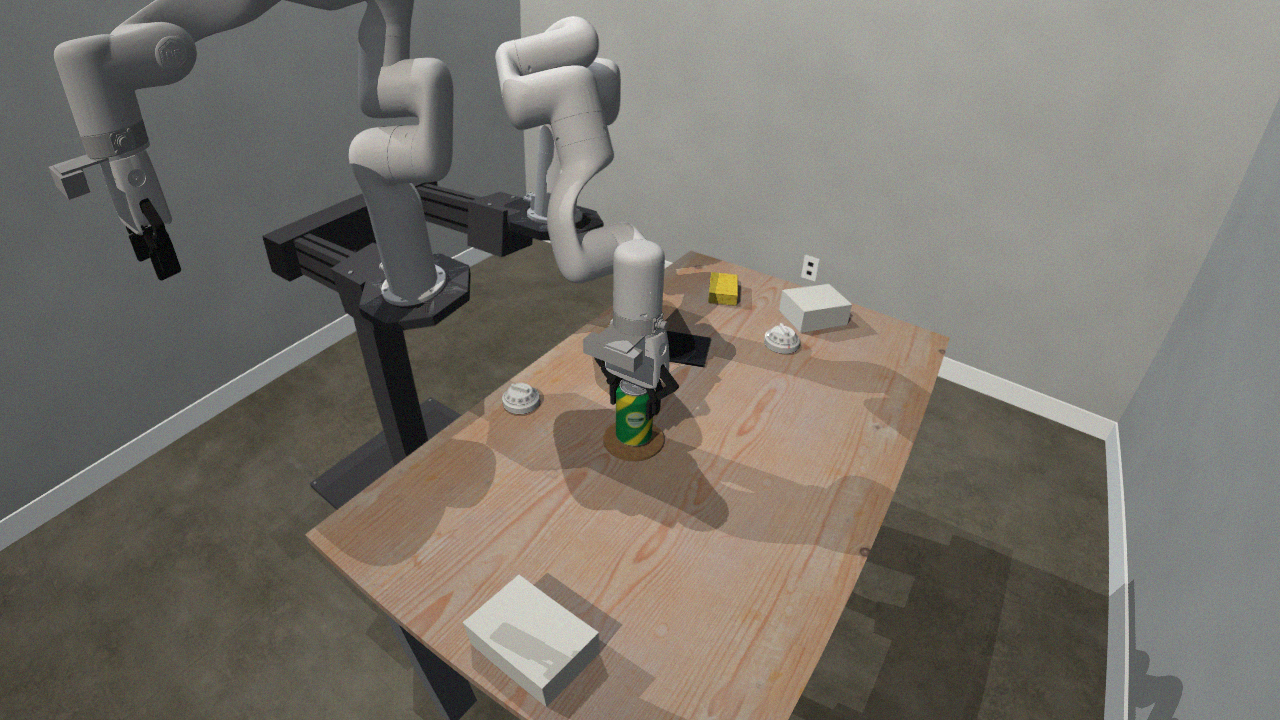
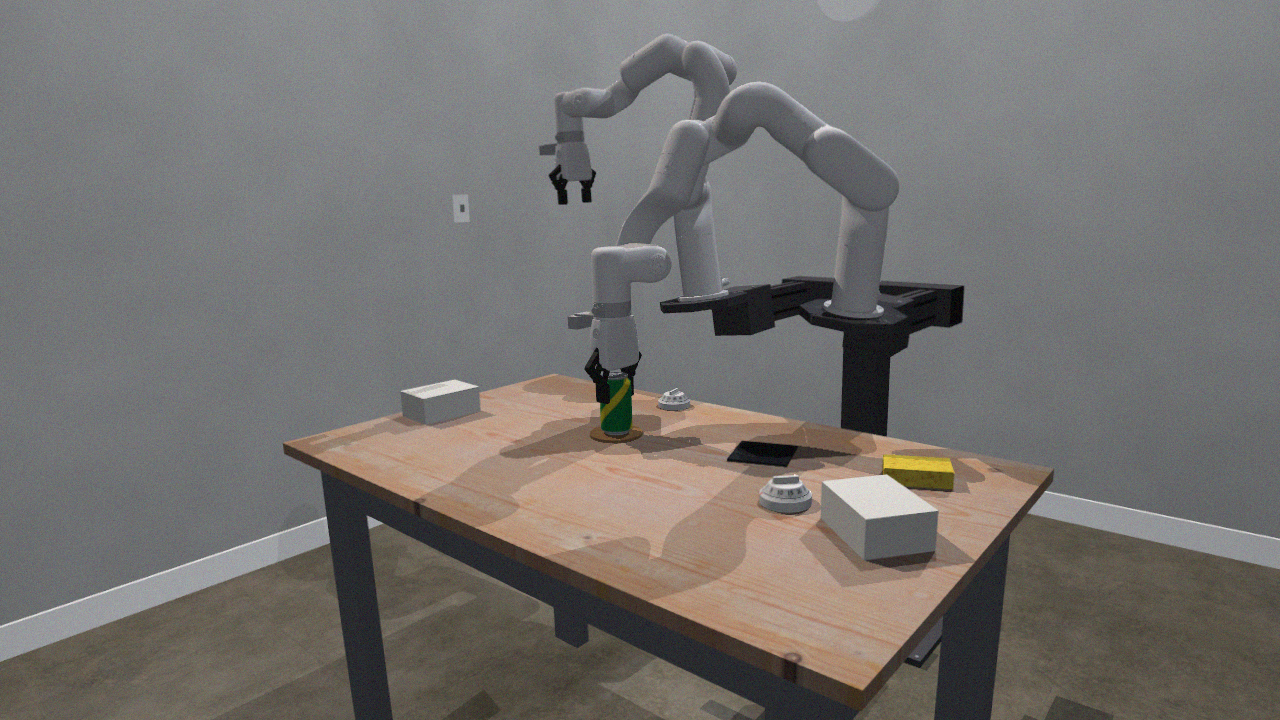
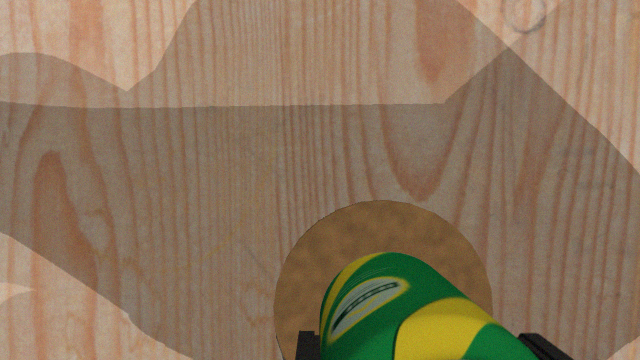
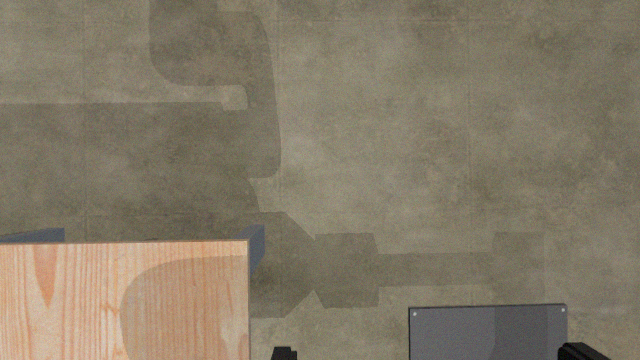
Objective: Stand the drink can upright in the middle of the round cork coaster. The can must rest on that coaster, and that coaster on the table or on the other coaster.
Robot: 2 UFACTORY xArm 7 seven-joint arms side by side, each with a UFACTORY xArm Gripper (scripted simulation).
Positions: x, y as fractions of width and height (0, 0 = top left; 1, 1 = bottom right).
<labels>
A black square coaster shows in image 1 (0.54, 0.49) and in image 2 (0.60, 0.63); in image 3 it is out of frame, in image 4 it is out of frame. A yellow block shows in image 1 (0.57, 0.40) and in image 2 (0.71, 0.65); in image 3 it is out of frame, in image 4 it is out of frame.
</labels>
